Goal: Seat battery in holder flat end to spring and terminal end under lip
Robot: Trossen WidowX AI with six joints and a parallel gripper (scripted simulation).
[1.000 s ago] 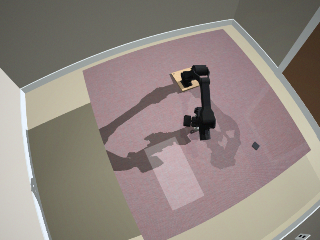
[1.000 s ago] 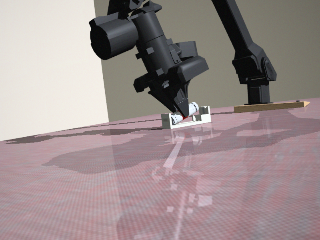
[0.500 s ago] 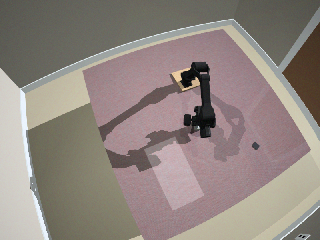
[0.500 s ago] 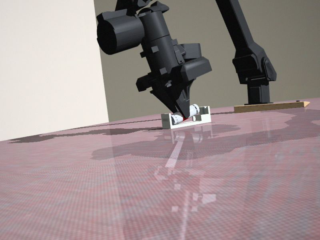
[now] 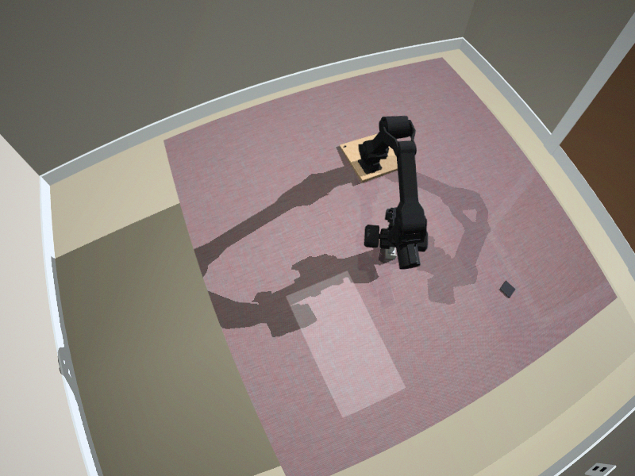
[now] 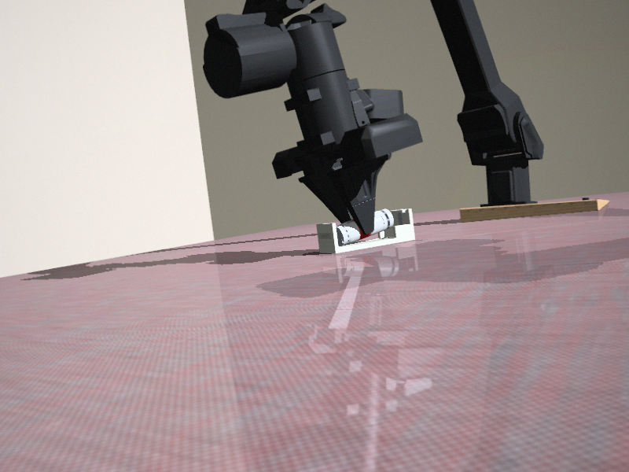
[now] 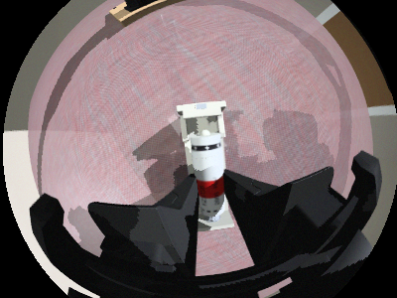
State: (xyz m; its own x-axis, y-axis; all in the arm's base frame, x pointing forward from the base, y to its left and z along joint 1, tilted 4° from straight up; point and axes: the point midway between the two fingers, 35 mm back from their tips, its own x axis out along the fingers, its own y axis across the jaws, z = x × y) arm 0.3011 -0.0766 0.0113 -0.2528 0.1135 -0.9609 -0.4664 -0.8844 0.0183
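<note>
The battery lies 10 mm above my gripper tip.
</note>
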